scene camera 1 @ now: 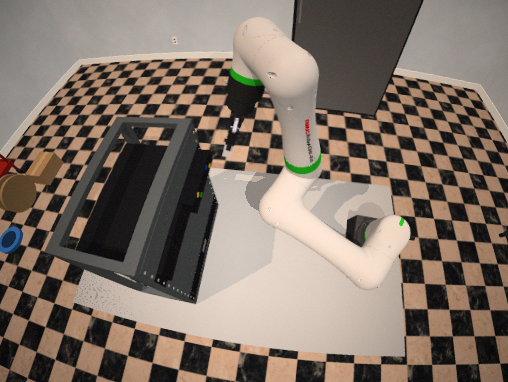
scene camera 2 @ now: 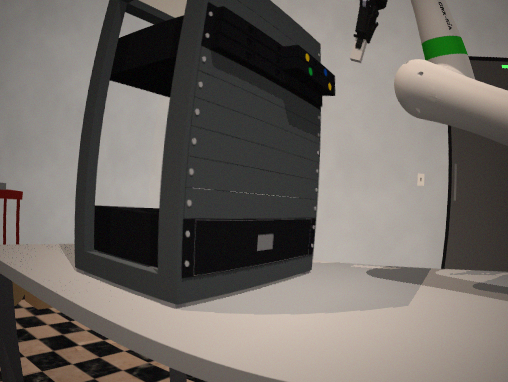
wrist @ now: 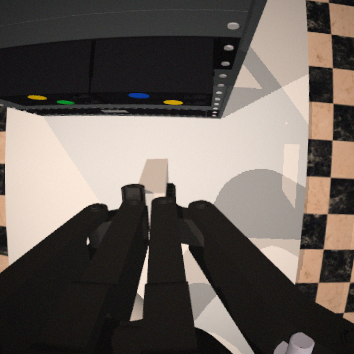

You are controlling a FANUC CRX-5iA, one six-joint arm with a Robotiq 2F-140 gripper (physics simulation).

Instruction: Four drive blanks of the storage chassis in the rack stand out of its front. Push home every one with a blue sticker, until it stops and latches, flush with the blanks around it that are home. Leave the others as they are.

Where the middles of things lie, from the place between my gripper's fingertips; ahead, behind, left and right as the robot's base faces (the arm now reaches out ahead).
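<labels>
Blue-stickered blank (wrist: 155,67): 4 cm below my hand, 13 cm ahead of it, 2 cm to the left of it.
</labels>
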